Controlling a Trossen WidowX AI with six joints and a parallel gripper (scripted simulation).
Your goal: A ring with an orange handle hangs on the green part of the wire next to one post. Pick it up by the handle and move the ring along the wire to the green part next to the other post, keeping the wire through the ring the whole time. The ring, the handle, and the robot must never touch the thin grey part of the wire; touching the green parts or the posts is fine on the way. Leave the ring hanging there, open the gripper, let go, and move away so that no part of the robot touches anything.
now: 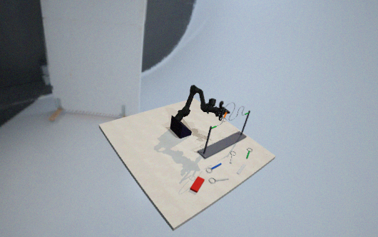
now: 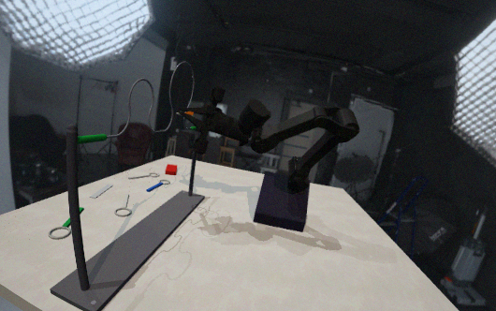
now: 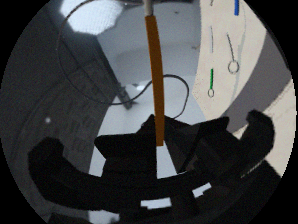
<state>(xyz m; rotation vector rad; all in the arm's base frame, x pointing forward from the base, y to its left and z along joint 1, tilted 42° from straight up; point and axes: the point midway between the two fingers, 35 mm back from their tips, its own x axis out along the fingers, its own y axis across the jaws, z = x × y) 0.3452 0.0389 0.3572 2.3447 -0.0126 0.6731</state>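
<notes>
Now: gripper tip 1 cm short of the orange-handled ring, 9 cm to the left of it and 1 cm above it. From my gripper tip the other things lie so: grey bar 36 cm ahead, 12 cm to the right, 36 cm below; green-handled ring 27 cm ahead, 13 cm to the left, 35 cm below; blue-handled ring 21 cm ahead, 34 cm to the right, 35 cm below.
</notes>
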